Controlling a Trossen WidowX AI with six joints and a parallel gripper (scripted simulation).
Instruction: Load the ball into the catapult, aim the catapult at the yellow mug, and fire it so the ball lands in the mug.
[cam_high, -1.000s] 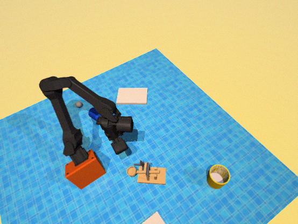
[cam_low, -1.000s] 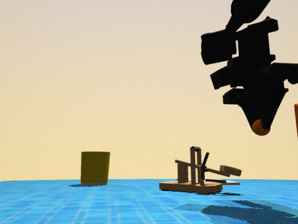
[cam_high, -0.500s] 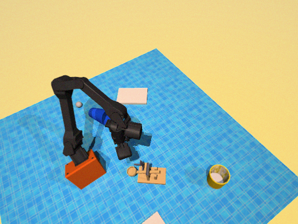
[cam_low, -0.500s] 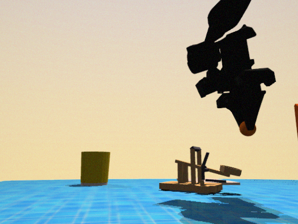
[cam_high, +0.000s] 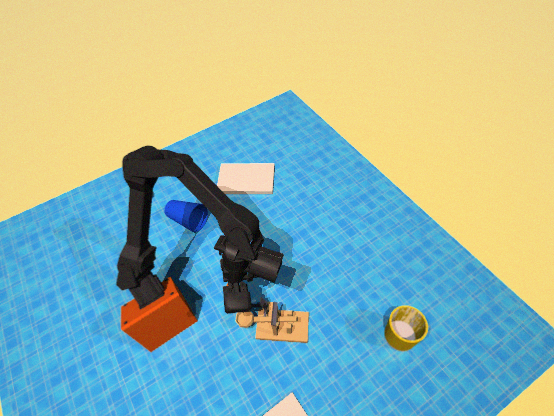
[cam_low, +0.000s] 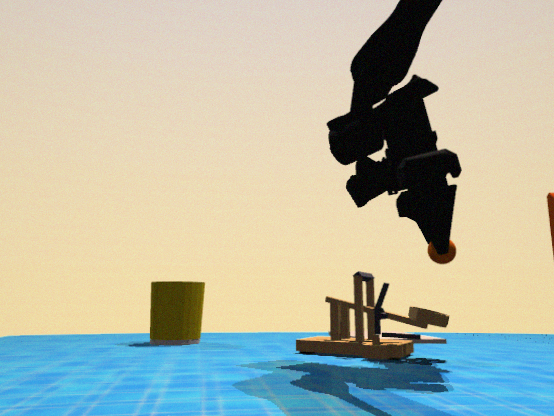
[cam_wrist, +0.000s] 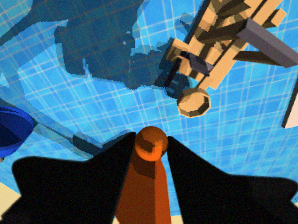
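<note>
My gripper tip is now 4 cm short of the wooden catapult, 8 cm to the left of it and 7 cm above it. From my gripper tip the other things lie so: yellow mug: 31 cm ahead, 32 cm to the right, 9 cm below; then orange ball: 1 cm above; then white tile: 26 cm ahead, 39 cm to the left, 11 cm below.
</note>
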